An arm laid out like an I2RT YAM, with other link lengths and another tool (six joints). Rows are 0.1 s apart.
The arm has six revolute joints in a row. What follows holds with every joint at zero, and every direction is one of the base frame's. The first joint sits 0.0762 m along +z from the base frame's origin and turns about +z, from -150 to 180 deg. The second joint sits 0.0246 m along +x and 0.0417 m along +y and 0.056 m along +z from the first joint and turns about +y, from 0 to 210 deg. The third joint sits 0.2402 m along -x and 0.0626 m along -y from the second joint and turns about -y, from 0 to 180 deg. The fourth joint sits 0.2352 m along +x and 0.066 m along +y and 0.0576 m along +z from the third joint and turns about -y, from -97 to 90 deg. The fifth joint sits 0.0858 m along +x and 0.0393 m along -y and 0.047 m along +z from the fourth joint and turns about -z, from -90 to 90 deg. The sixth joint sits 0.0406 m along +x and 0.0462 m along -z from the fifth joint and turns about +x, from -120 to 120 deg. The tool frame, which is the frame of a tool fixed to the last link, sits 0.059 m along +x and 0.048 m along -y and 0.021 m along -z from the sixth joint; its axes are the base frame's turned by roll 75.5, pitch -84.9 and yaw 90 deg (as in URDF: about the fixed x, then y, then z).
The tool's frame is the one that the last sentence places.
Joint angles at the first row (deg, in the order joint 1, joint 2, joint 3, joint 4, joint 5, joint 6):
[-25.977 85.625 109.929 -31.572 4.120 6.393]
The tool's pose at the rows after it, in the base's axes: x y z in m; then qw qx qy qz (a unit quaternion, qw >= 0):
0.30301 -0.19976 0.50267 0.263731 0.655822 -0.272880 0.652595
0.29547 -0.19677 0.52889 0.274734 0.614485 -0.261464 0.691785
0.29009 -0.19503 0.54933 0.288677 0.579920 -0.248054 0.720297
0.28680 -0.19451 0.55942 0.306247 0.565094 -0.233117 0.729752
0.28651 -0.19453 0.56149 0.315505 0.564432 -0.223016 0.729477
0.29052 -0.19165 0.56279 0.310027 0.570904 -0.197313 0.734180
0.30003 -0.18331 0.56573 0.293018 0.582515 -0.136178 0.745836
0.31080 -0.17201 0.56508 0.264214 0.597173 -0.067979 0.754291
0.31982 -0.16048 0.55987 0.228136 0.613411 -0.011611 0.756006
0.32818 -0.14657 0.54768 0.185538 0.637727 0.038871 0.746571
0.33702 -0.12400 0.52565 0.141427 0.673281 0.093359 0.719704
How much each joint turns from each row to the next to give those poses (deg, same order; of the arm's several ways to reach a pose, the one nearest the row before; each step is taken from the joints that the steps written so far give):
[0.000 -2.732 0.002 4.173 0.000 -0.568]
[0.000 -1.399 -0.001 5.334 0.000 -1.399]
[0.000 -0.679 -0.001 4.721 0.000 -1.901]
[0.000 -0.260 0.002 2.077 0.000 -2.536]
[0.000 -0.003 -0.004 0.241 -0.240 -1.552]
[-0.022 0.001 0.001 -0.131 -2.885 -1.289]
[0.023 0.000 0.000 -0.219 -6.972 -2.755]
[-0.001 0.001 0.001 -1.158 -8.328 -2.469]
[-0.001 0.000 0.001 -2.056 -7.608 -1.464]
[0.503 -0.022 -0.002 -3.997 -6.818 -1.530]
[2.472 -0.067 -0.023 -7.389 -4.742 -3.607]

